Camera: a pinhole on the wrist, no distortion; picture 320 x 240 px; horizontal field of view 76.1 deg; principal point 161.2 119.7 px. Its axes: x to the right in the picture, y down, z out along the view. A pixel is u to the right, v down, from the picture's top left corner.
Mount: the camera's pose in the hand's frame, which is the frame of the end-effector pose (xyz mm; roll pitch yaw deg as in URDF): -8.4 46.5 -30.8 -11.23 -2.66 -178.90
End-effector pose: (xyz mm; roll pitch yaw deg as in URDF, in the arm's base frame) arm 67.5 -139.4 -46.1 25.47 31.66 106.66
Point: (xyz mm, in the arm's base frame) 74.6 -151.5 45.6
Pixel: 281 118
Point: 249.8 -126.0 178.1
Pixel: 278 179
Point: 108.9 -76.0 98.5
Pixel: 199 116
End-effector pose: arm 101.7 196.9 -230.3 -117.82 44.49 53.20
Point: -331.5 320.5 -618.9
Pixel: 110 43
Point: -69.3 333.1 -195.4
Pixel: 182 231
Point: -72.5 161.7 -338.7
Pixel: 181 28
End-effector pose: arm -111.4 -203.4 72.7 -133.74 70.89 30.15
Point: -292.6 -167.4 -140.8
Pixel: 40 70
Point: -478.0 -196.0 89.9
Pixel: 235 59
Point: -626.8 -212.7 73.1
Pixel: 231 39
